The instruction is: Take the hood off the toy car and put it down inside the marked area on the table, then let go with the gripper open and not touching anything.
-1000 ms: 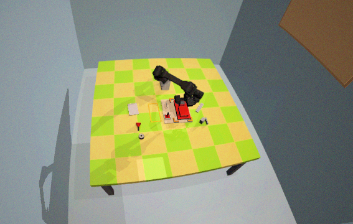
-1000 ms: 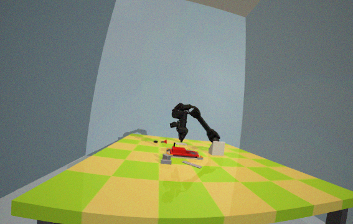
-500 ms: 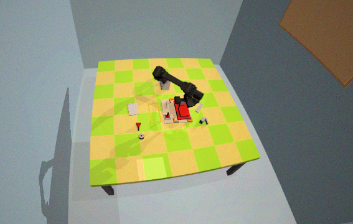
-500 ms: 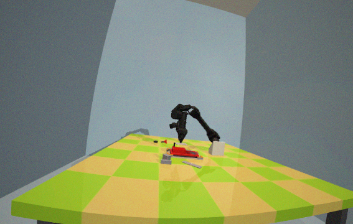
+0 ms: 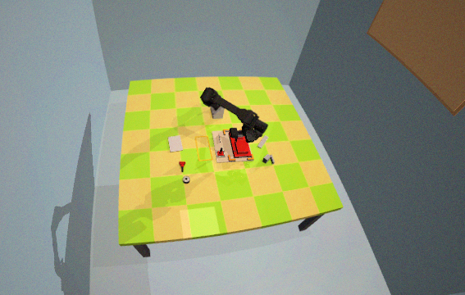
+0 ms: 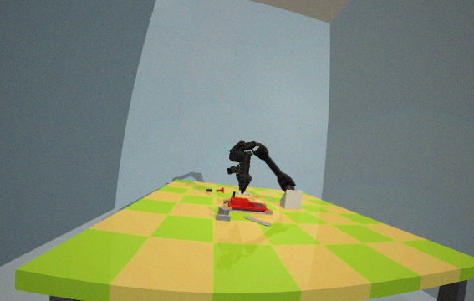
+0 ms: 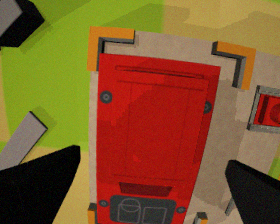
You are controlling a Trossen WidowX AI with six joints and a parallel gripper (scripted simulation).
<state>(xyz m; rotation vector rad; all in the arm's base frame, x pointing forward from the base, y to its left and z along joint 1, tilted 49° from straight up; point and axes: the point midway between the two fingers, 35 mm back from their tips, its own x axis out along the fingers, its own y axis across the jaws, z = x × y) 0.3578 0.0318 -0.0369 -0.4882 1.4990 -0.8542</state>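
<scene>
Now: gripper tip 5 cm above the red hood. Round my gripper tip: grey wheel: 12 cm ahead, 38 cm to the right, 8 cm below; then grey flat bar: 3 cm behind, 17 cm to the left, 9 cm below; then grey block: 11 cm ahead, 13 cm to the left, 7 cm below.
</scene>
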